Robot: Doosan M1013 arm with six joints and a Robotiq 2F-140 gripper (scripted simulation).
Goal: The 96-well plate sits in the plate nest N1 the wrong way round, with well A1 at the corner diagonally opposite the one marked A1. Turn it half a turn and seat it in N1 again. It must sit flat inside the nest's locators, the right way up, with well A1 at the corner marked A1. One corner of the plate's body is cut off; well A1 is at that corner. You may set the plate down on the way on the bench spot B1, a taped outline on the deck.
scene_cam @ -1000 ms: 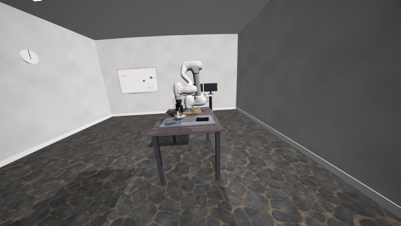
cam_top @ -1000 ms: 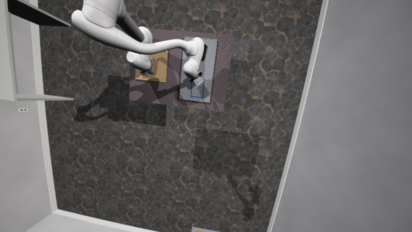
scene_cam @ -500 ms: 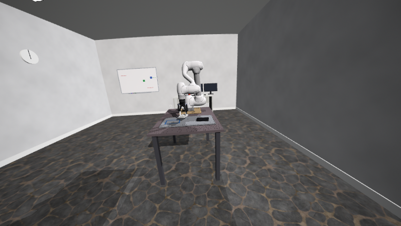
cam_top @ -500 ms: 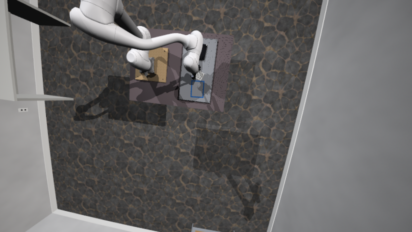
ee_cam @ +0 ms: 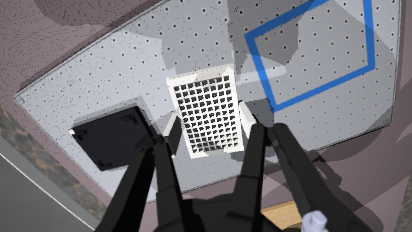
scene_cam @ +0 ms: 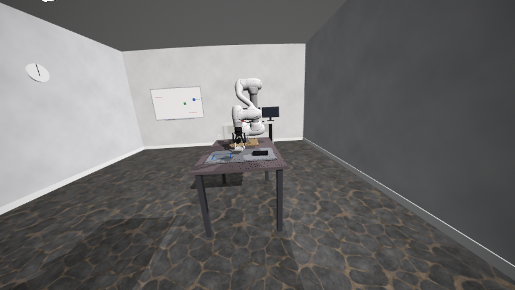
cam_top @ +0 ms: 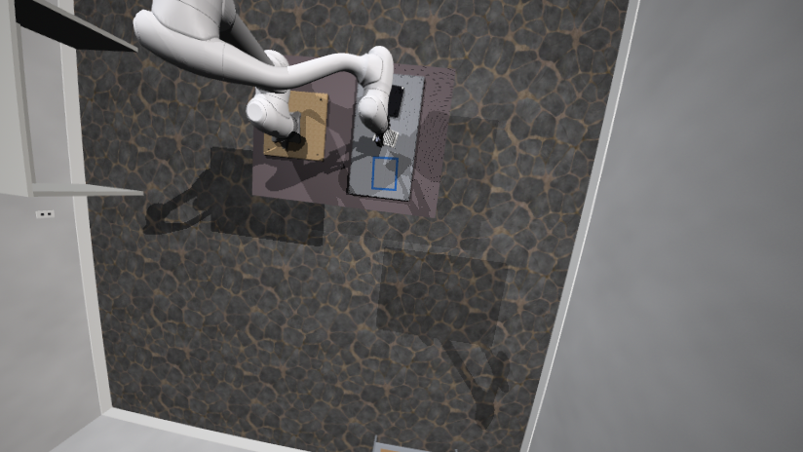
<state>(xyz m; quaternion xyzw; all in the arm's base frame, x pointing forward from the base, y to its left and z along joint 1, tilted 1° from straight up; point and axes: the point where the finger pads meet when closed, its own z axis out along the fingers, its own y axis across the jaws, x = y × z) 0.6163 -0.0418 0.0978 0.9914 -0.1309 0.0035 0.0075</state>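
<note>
Right now the black plate nest N1 is 220 mm to the left of my hand, 90 mm below it and 10 mm ahead of it. Also, from my hand: small white corner mark: 280 mm to the left, 80 mm below, 70 mm ahead; white 96-well plate: 20 mm below.
</note>
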